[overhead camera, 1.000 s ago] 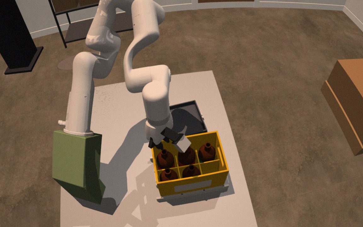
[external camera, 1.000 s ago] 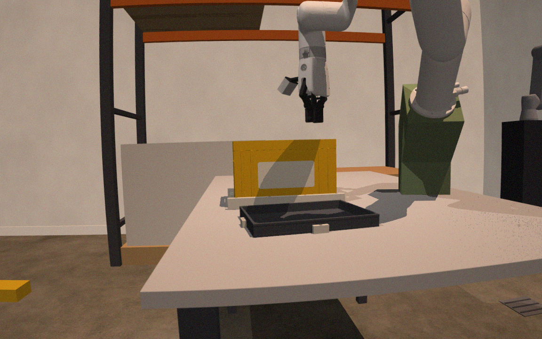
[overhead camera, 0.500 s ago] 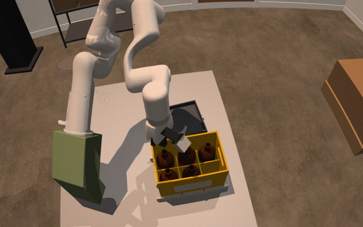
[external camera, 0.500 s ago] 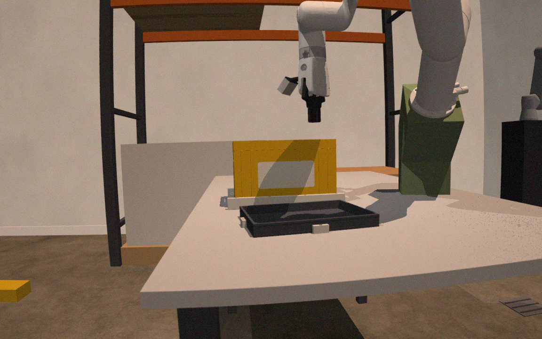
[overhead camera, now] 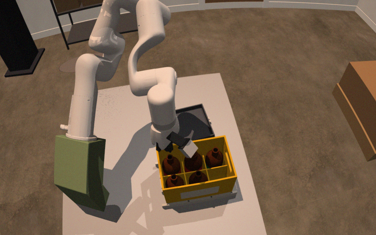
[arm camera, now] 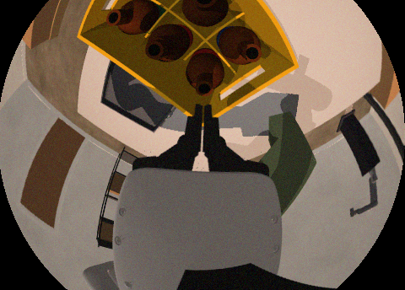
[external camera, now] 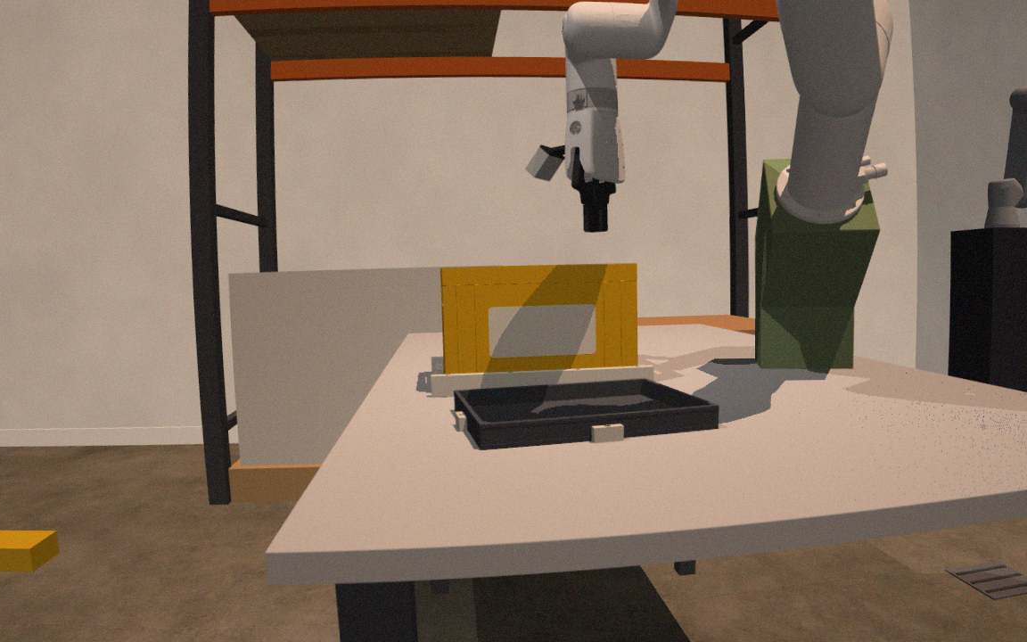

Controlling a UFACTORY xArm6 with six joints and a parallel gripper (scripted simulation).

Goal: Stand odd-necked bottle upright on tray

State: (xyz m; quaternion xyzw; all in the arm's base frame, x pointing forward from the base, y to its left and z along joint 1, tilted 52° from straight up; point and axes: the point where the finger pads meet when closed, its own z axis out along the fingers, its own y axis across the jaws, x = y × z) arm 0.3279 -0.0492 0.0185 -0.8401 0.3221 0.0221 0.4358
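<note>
My hand is 16 cm above the glass bottle, 9 cm short of it and 2 cm to the right of it. The rest, counted from my hand: yellow crate: 16 cm below, 10 cm ahead, 3 cm to the right; then dark tray: 25 cm to the left, 23 cm below, 4 cm ahead.
</note>
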